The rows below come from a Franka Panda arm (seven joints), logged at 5 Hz.
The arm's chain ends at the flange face. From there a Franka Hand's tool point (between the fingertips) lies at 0.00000 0.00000 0.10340 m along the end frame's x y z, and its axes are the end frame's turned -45 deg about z.
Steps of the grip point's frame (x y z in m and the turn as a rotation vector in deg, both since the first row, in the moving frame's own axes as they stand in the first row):
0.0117, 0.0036, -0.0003, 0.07, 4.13, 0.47
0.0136, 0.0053, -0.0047, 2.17, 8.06, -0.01
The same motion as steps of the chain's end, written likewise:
0.0056, -0.0004, 0.0000, 2.97, 2.87, 0.47
0.0059, 0.0071, -0.0036, 7.23, 4.16, -0.01

